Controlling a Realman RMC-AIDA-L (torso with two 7-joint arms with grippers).
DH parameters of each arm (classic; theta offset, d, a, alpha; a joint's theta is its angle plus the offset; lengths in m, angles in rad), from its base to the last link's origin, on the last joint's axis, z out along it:
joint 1: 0 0.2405 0 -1.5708
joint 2: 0 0 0 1.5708
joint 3: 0 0.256 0 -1.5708
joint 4: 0 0 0 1.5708
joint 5: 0 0.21 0 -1.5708
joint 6: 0 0 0 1.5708
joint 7: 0 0.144 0 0
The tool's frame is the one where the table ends.
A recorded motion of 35 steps. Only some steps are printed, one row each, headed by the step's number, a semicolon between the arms.
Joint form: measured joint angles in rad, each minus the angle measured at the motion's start. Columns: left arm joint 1, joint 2, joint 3, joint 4, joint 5, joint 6, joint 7; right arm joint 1, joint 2, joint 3, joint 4, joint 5, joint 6, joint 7.
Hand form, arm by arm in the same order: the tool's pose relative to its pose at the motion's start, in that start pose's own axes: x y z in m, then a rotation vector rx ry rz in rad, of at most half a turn. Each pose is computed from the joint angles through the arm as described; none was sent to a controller.
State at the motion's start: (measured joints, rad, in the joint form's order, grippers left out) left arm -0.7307 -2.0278 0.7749 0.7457 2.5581 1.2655 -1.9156; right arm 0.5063 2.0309 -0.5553 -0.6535 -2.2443 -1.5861 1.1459
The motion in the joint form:
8: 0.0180 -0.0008 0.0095 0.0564 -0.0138 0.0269 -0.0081; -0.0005 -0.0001 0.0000 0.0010 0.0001 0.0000 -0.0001
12: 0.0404 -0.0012 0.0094 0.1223 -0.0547 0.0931 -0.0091; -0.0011 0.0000 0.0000 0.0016 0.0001 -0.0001 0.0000
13: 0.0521 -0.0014 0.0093 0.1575 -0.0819 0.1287 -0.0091; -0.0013 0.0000 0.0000 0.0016 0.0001 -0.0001 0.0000
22: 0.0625 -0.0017 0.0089 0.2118 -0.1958 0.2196 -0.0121; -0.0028 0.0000 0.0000 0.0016 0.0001 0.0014 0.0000
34: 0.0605 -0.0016 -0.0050 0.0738 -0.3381 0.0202 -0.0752; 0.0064 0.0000 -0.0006 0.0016 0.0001 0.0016 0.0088
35: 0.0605 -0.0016 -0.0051 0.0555 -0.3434 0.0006 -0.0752; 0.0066 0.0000 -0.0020 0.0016 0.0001 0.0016 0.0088
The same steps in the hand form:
8: 0.0026 -0.0015 -0.0086 0.0094 0.0144 0.0088; 0.0003 0.0002 0.0000 -0.0003 -0.0002 0.0011
12: 0.0060 0.0022 -0.0199 -0.0182 0.0468 0.0147; 0.0006 0.0004 0.0000 -0.0006 -0.0003 0.0023
13: 0.0085 0.0048 -0.0262 -0.0352 0.0686 0.0198; 0.0006 0.0005 0.0000 -0.0005 -0.0002 0.0024
22: 0.0230 0.0182 -0.0380 -0.1224 0.1574 0.0289; 0.0013 0.0006 -0.0003 0.0013 0.0008 0.0038
34: 0.0276 0.0055 -0.0200 -0.0815 0.3080 -0.1833; -0.0020 -0.0011 0.0014 -0.0019 -0.0011 0.0040
35: 0.0257 0.0045 -0.0170 -0.0761 0.3110 -0.2001; -0.0021 -0.0010 0.0015 -0.0030 -0.0004 0.0033

